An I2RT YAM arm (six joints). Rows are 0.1 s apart.
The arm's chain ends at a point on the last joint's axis. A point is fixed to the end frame.
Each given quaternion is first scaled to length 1.
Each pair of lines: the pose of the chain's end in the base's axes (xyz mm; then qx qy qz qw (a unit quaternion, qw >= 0)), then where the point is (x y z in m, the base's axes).
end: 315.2 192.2 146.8 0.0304 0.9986 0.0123 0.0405
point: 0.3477 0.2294 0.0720
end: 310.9 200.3 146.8 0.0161 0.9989 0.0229 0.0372
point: 0.3418 0.2399 0.0726
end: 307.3 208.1 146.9 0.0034 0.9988 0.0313 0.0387
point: 0.3374 0.2497 0.0735
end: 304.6 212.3 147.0 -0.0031 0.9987 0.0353 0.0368
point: 0.3339 0.2548 0.0738
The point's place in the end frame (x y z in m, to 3 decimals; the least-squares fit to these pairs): -0.024 0.037 0.078
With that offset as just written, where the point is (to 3 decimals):
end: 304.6 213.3 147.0 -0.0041 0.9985 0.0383 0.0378
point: 0.334 0.256 0.074
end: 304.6 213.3 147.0 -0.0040 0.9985 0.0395 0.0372
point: 0.334 0.256 0.074
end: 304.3 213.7 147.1 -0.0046 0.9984 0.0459 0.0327
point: 0.333 0.258 0.075
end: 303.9 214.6 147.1 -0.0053 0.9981 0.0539 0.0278
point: 0.332 0.260 0.075
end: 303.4 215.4 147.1 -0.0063 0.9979 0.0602 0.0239
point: 0.330 0.262 0.075
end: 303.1 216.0 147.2 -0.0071 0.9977 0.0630 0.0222
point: 0.330 0.263 0.076
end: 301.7 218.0 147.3 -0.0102 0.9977 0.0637 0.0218
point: 0.328 0.265 0.076
